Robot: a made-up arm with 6 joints.
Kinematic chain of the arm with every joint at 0, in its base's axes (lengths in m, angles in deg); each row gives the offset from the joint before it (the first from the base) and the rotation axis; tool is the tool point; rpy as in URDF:
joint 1: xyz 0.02 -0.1 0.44 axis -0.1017 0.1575 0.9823
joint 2: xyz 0 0.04 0.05 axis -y
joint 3: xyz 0.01 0 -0.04 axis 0.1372 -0.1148 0.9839
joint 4: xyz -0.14 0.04 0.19 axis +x
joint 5: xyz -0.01 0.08 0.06 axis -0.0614 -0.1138 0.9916
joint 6: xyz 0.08 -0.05 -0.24 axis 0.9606 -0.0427 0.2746
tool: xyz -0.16 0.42 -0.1 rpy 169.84 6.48 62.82
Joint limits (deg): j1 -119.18..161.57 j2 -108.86..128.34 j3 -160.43..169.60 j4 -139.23..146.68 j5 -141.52..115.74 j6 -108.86..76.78
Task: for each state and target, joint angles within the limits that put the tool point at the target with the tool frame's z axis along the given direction. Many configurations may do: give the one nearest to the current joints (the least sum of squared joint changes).
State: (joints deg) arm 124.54 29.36 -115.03 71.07 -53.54 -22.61
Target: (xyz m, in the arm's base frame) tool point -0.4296 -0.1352 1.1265 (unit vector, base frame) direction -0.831 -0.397 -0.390
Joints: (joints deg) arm 138.63 43.35 -55.65 94.99 -36.46 -50.19
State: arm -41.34 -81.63 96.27 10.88 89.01 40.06
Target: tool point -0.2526 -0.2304 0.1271 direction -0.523 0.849 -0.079
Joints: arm -47.22 -76.36 127.94 -3.25 88.02 22.11
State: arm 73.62 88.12 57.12 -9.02 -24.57 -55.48
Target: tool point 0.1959 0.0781 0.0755 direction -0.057 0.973 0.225
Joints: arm 71.33 79.44 117.89 -14.55 -21.88 -17.30
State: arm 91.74 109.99 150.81 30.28 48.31 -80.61
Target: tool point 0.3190 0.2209 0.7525 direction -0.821 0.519 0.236
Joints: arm 24.91 122.11 154.65 -12.35 12.33 -81.35
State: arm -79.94 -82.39 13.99 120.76 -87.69 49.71
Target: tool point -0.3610 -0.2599 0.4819 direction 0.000 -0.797 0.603
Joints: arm -119.18 -41.07 57.13 132.81 -64.22 65.28
